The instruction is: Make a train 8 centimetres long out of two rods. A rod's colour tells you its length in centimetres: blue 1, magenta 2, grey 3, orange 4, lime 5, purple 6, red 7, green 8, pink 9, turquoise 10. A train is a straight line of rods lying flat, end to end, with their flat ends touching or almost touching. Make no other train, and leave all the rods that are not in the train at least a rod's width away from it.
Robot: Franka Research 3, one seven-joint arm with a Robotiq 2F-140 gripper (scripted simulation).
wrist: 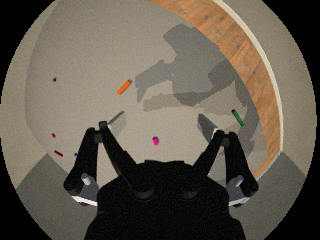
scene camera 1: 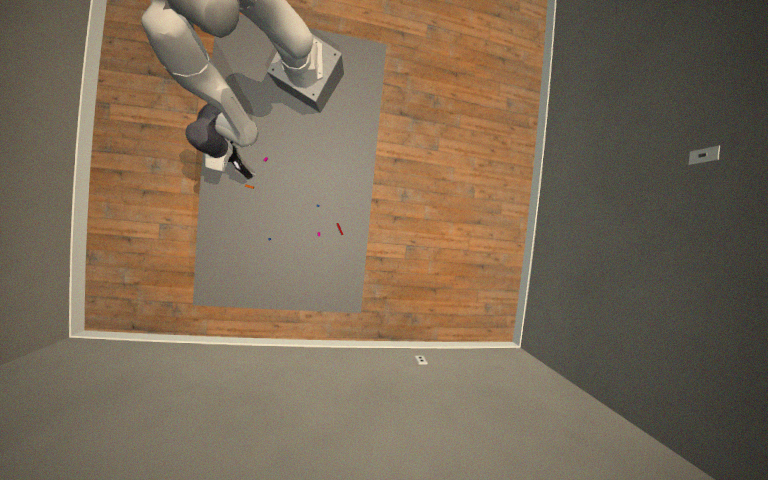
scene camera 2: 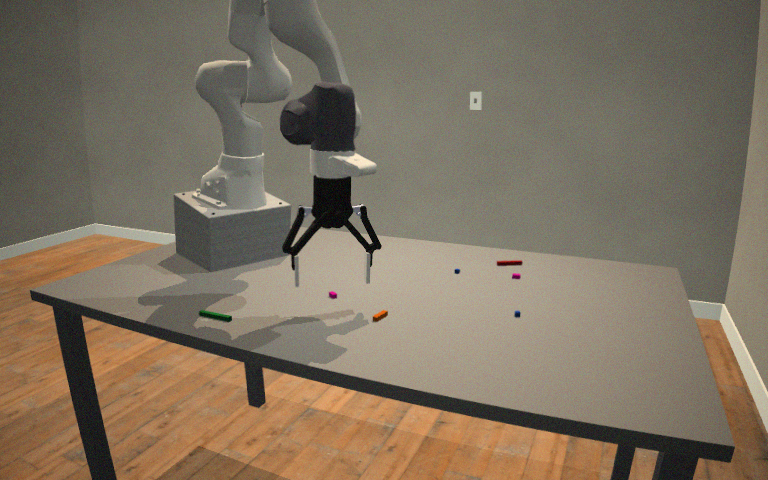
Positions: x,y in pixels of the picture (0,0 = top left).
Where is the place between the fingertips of my gripper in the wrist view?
At 162,118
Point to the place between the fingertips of my gripper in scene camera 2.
At 332,283
